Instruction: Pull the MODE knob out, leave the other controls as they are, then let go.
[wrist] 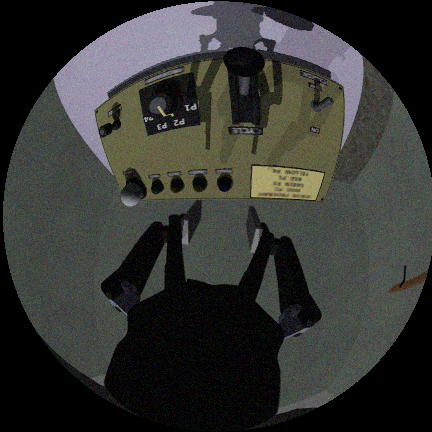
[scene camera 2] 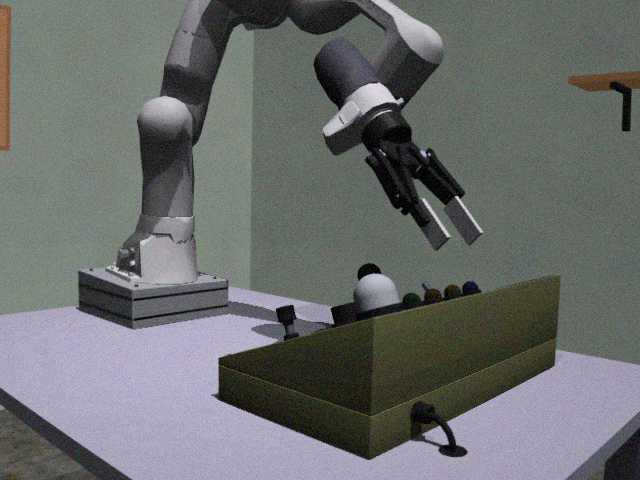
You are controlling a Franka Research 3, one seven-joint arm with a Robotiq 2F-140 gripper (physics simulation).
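A small black knob on a stem (scene camera 2: 285, 313) (wrist: 105, 131) stands out from the left end of the sloped panel in the wrist view. Its label is too small to read for certain, so I cannot confirm that it is the MODE knob. My gripper (scene camera 2: 459, 239) (wrist: 223, 211) is open and empty, with a gap between its two flat pads. It hangs in the air above the tall rear edge of the olive control box (scene camera 2: 460, 346) (wrist: 210, 160), well away from the black knob and touching no control.
On the box are the PROGRAM dial (wrist: 158, 105), the CYCLE lever's black ball (scene camera 2: 368, 271) (wrist: 244, 61), a grey toggle (wrist: 322, 104), a large white dome (scene camera 2: 376, 293) (wrist: 131, 194) and a row of small dark domes, including a blue one (scene camera 2: 470, 287) (wrist: 225, 183). A cable (scene camera 2: 445, 427) leaves the rear.
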